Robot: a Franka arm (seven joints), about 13 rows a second.
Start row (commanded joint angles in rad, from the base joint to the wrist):
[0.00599 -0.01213 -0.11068 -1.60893 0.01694 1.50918 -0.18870]
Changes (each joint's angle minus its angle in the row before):
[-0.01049 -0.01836 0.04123 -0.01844 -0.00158 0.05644 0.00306]
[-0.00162 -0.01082 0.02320 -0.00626 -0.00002 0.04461 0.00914]
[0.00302 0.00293 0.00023 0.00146 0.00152 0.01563 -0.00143]
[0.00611 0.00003 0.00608 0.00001 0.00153 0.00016 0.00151]
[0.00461 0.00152 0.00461 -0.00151 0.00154 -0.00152 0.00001]
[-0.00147 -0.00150 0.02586 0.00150 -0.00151 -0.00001 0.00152]
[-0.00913 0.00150 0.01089 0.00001 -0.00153 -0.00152 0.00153]
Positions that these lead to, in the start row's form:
[-0.00450 -0.03049 -0.06945 -1.62737 0.01536 1.56562 -0.18564]
[-0.00612 -0.04131 -0.04625 -1.63363 0.01534 1.61023 -0.17650]
[-0.00310 -0.03838 -0.04602 -1.63217 0.01686 1.62586 -0.17793]
[0.00301 -0.03835 -0.03994 -1.63216 0.01839 1.62602 -0.17642]
[0.00762 -0.03683 -0.03533 -1.63367 0.01993 1.62450 -0.17641]
[0.00615 -0.03833 -0.00947 -1.63217 0.01842 1.62449 -0.17489]
[-0.00298 -0.03683 0.00142 -1.63216 0.01689 1.62297 -0.17336]

